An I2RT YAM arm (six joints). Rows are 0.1 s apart.
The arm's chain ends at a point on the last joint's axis. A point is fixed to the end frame.
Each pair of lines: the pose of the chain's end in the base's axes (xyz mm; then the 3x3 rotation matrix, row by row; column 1 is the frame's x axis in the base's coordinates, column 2 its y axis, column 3 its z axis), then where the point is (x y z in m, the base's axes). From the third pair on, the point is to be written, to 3 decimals.
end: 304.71 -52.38 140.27; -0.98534 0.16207 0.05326; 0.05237 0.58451 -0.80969; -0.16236 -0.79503 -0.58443
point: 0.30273 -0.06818 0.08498
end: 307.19 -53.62 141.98; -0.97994 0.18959 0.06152; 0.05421 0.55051 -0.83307; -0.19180 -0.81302 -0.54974
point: 0.30658 -0.07162 0.08734
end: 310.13 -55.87 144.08; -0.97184 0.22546 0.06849; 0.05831 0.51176 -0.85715; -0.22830 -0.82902 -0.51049
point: 0.311 -0.076 0.090
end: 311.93 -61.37 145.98; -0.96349 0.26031 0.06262; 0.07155 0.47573 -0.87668; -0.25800 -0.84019 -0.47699
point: 0.314 -0.084 0.093
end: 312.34 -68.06 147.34; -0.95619 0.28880 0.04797; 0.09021 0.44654 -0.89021; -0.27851 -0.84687 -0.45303
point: 0.315 -0.092 0.095
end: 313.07 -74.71 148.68; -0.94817 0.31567 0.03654; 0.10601 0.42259 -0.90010; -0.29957 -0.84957 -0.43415
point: 0.316 -0.100 0.097
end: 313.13 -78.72 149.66; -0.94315 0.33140 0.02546; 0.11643 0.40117 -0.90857; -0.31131 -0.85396 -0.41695
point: 0.316 -0.105 0.098
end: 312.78 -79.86 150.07; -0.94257 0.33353 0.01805; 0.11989 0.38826 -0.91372; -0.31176 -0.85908 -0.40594
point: 0.316 -0.106 0.099
